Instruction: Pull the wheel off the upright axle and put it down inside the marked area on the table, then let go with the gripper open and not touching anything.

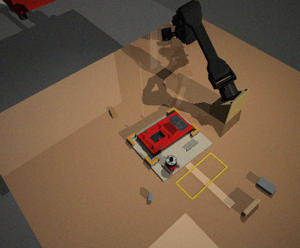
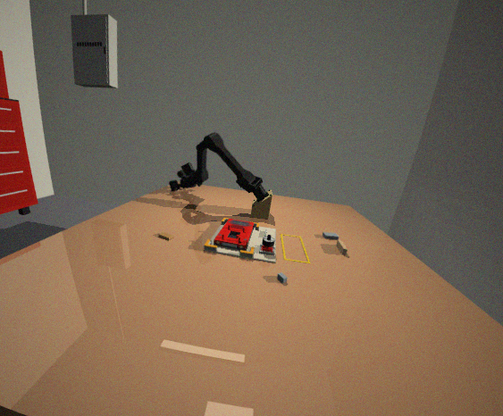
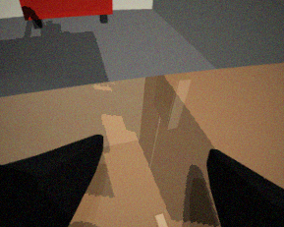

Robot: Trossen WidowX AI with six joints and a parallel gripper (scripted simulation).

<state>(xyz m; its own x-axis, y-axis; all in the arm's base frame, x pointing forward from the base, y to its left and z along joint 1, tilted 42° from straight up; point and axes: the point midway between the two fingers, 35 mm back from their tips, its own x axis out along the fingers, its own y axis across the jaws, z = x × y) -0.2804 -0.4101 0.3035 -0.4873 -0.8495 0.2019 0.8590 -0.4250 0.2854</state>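
Now: gripper tip 650 mm short of the wheel, 530 mm to the right of it and 30 mm below it. Round my gripper tip: axle (650 mm ahead, 530 mm to the left, 20 mm above).
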